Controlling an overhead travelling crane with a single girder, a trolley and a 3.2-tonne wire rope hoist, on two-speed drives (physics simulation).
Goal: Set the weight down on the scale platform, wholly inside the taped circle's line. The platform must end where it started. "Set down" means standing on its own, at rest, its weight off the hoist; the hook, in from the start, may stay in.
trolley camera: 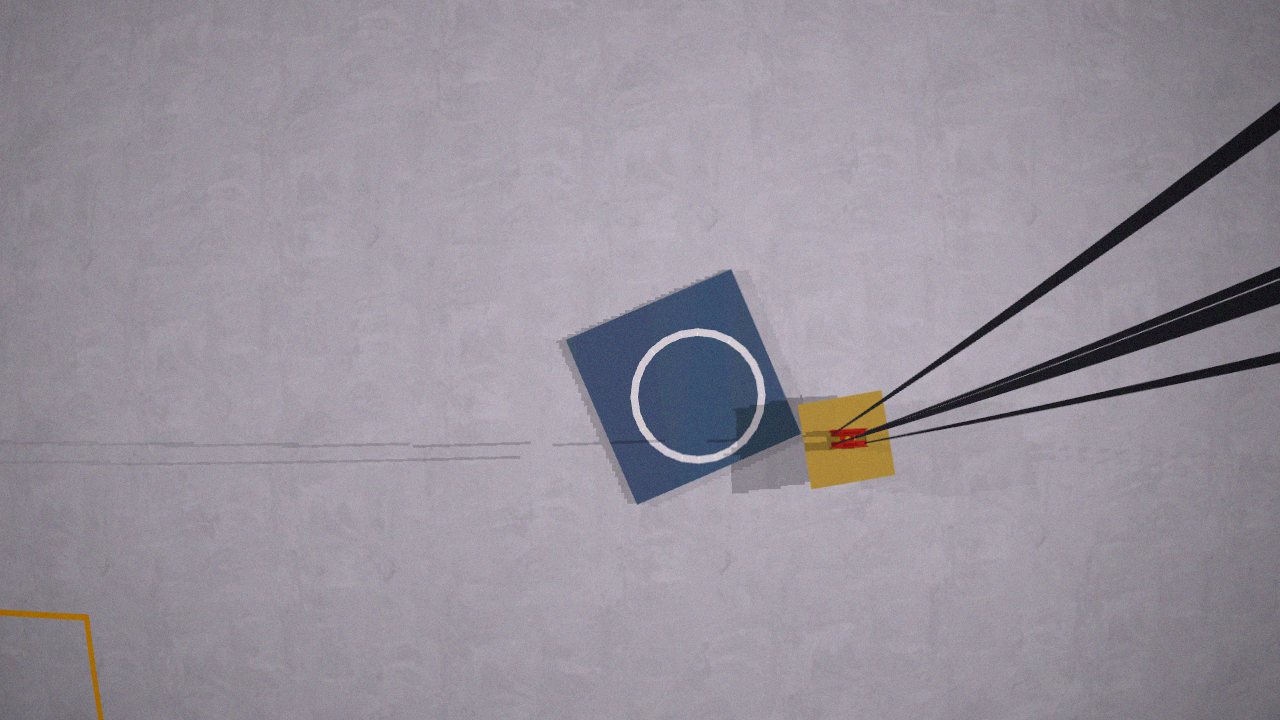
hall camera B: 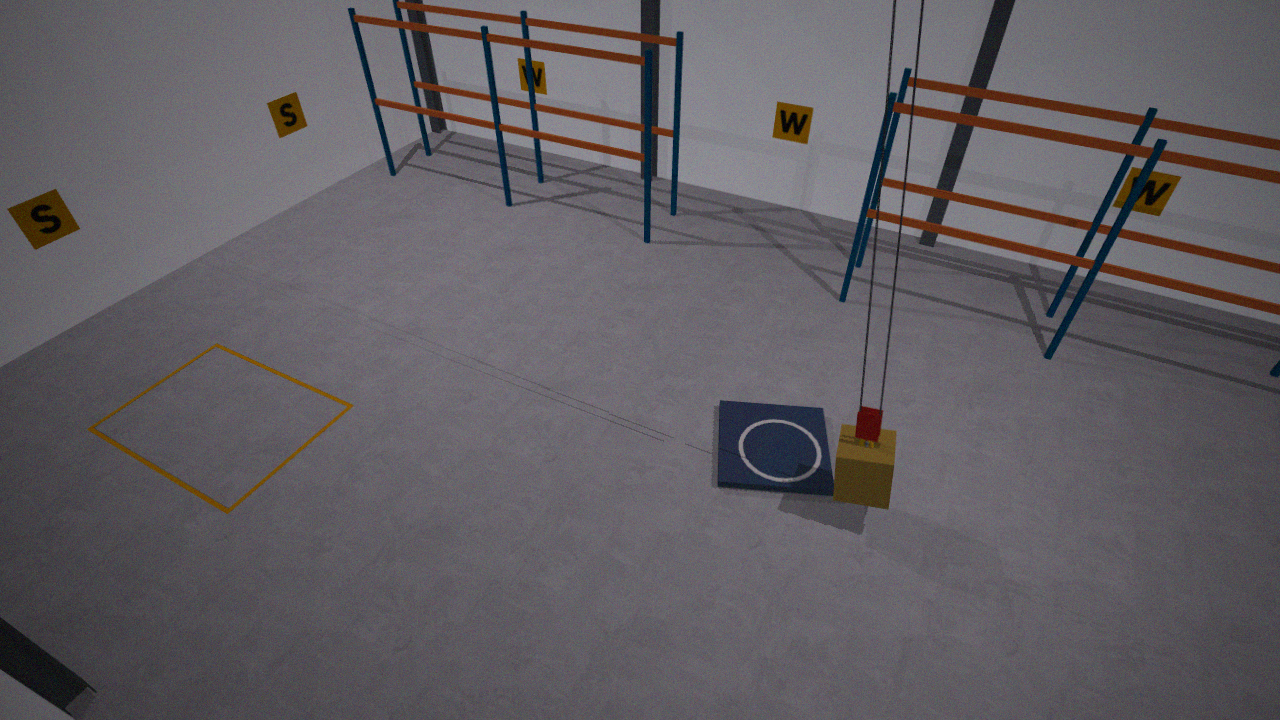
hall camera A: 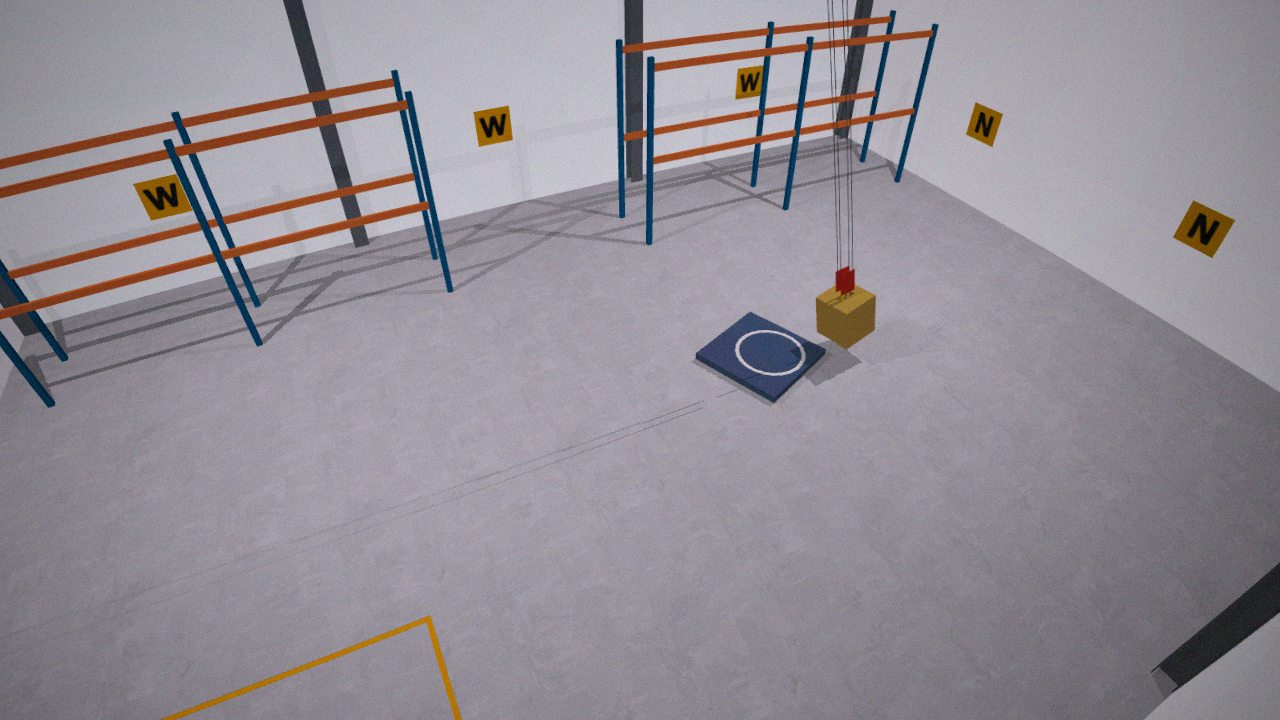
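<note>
The weight, a yellow block (hall camera A: 845, 324) (hall camera B: 864, 480) (trolley camera: 852, 465), hangs upright from my gripper, the red hook block (hall camera A: 844, 281) (hall camera B: 868, 424) (trolley camera: 848, 438), whose hook is in at its top. It is beside the dark blue scale platform (hall camera A: 723, 345) (hall camera B: 730, 419) (trolley camera: 608, 358), outside the white taped circle (hall camera A: 770, 331) (hall camera B: 741, 447) (trolley camera: 634, 394). In the trolley view its left edge lies right at the platform's right corner. Its shadow falls partly on that corner and across the circle's line, partly on the floor. The hook's tip is hidden.
Blue and orange racks (hall camera A: 648, 152) (hall camera B: 647, 147) stand along the W wall, with a second rack (hall camera A: 429, 192) (hall camera B: 868, 197) farther along it. A yellow-outlined square (hall camera A: 444, 667) (hall camera B: 283, 376) (trolley camera: 93, 667) is marked on the floor, well away from the platform.
</note>
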